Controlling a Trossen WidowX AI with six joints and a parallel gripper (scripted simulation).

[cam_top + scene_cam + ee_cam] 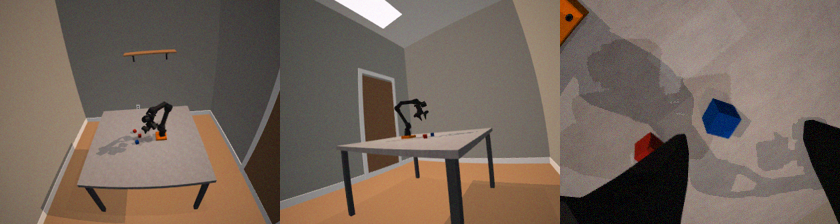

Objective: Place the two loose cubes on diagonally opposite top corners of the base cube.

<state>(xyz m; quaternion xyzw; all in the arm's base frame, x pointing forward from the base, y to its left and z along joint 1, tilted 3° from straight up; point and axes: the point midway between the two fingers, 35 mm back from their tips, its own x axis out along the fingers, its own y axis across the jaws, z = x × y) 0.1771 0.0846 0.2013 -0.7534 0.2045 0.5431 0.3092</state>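
Right now the blue cube is 170 mm below my gripper tip, 110 mm ahead of it and 60 mm to the right of it.
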